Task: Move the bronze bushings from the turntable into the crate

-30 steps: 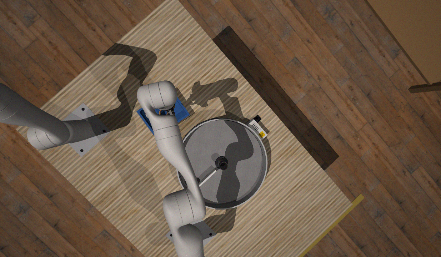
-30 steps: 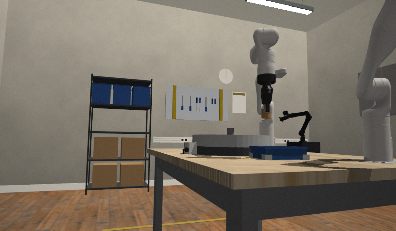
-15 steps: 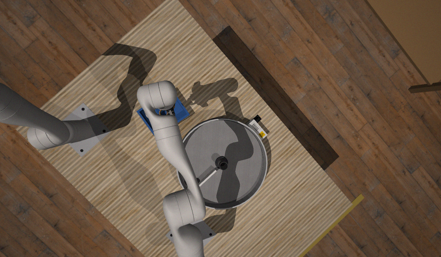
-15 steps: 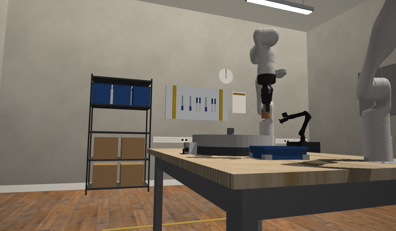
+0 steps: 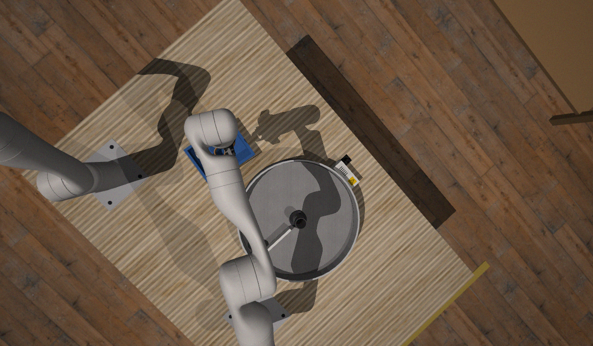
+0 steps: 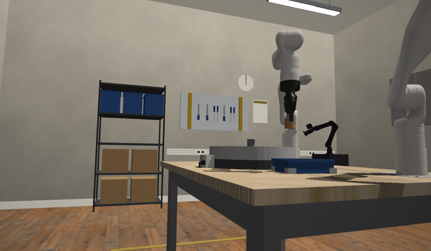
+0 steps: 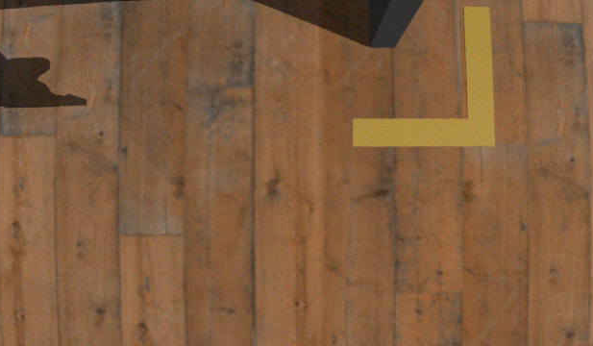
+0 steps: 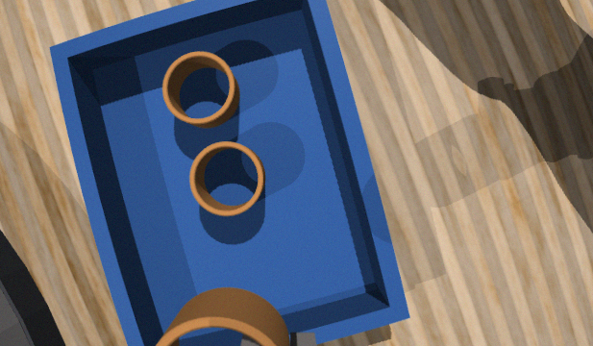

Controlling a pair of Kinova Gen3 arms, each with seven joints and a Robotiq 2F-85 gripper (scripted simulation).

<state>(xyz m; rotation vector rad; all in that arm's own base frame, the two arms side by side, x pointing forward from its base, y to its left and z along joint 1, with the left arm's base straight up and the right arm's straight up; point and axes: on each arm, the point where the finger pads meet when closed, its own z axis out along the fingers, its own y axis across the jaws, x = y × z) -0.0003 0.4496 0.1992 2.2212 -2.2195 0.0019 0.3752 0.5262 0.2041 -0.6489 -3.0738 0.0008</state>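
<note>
Right now the blue crate is 6 cm behind my right hand, 1 cm to the right of it and 18 cm below it. Also, from my right hand: round grey turntable (2 cm behind, 36 cm to the right, 15 cm below).
</note>
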